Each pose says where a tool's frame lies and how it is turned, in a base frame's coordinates. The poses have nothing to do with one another.
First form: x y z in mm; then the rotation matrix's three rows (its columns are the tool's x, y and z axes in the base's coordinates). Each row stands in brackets.
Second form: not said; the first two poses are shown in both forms.
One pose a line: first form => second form
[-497.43 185.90 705.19], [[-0.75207 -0.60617 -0.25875], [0.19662 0.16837 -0.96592], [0.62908 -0.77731 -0.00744]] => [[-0.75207 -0.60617 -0.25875 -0.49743], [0.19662 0.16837 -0.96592 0.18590], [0.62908 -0.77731 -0.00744 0.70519], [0 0 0 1]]
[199.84 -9.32 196.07], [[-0.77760 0.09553 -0.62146], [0.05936 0.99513 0.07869], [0.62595 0.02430 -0.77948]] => [[-0.77760 0.09553 -0.62146 0.19984], [0.05936 0.99513 0.07869 -0.00932], [0.62595 0.02430 -0.77948 0.19607], [0 0 0 1]]
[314.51 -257.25 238.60], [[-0.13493 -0.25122 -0.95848], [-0.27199 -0.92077 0.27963], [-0.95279 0.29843 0.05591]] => [[-0.13493 -0.25122 -0.95848 0.31451], [-0.27199 -0.92077 0.27963 -0.25725], [-0.95279 0.29843 0.05591 0.23860], [0 0 0 1]]
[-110.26 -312.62 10.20], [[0.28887 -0.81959 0.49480], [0.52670 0.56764 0.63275], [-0.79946 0.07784 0.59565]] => [[0.28887 -0.81959 0.49480 -0.11026], [0.52670 0.56764 0.63275 -0.31262], [-0.79946 0.07784 0.59565 0.01020], [0 0 0 1]]
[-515.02 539.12 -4.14], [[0.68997 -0.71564 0.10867], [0.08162 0.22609 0.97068], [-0.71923 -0.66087 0.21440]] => [[0.68997 -0.71564 0.10867 -0.51502], [0.08162 0.22609 0.97068 0.53912], [-0.71923 -0.66087 0.21440 -0.00414], [0 0 0 1]]
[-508.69 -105.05 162.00], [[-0.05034 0.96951 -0.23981], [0.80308 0.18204 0.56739], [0.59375 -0.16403 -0.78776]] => [[-0.05034 0.96951 -0.23981 -0.50869], [0.80308 0.18204 0.56739 -0.10505], [0.59375 -0.16403 -0.78776 0.16200], [0 0 0 1]]
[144.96 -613.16 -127.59], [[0.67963 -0.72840 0.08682], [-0.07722 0.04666 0.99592], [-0.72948 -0.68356 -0.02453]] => [[0.67963 -0.72840 0.08682 0.14496], [-0.07722 0.04666 0.99592 -0.61316], [-0.72948 -0.68356 -0.02453 -0.12759], [0 0 0 1]]
